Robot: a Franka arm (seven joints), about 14 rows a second.
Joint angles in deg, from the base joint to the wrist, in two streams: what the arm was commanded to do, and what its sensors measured. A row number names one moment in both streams.
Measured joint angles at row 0:
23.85, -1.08, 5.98, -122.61, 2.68, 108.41, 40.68
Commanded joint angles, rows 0 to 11:
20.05, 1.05, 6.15, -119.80, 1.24, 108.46, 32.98
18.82, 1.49, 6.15, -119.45, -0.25, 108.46, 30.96
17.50, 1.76, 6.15, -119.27, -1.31, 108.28, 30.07
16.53, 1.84, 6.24, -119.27, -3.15, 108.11, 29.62
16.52, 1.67, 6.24, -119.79, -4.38, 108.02, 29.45
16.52, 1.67, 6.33, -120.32, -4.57, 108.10, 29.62
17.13, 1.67, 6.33, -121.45, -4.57, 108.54, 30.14
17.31, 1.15, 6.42, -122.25, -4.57, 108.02, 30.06
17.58, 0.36, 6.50, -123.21, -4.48, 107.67, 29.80
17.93, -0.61, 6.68, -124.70, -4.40, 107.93, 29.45
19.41, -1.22, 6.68, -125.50, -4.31, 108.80, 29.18
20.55, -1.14, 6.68, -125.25, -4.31, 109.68, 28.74
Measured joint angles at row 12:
19.01, 1.32, 6.41, -123.18, -3.73, 108.21, 30.52
